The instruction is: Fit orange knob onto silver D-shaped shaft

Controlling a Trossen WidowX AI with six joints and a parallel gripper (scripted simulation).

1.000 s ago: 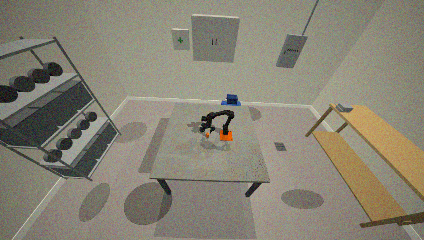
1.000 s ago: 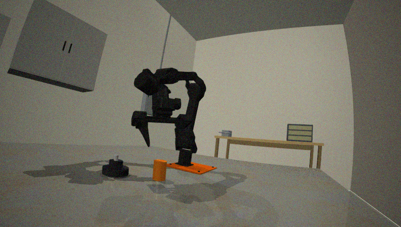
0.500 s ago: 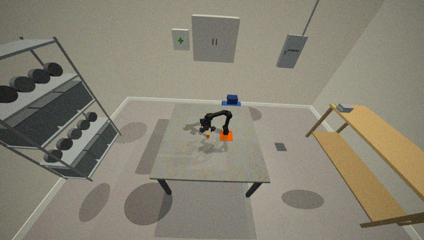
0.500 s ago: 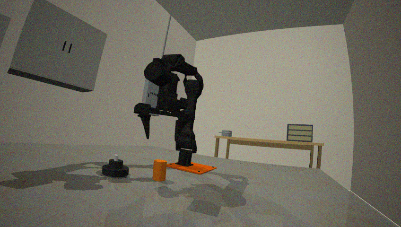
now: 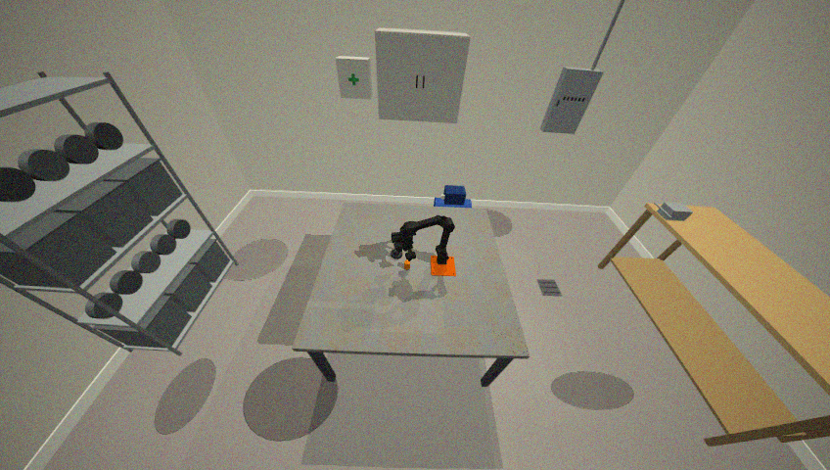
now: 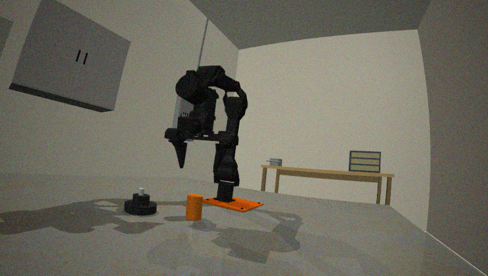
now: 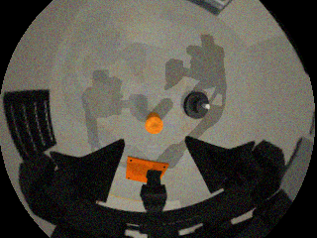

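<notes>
The orange knob lies 80 mm below my gripper tip. Round my gripper tip: round pedestal 120 mm to the right, 90 mm below, 70 mm ahead.
</notes>
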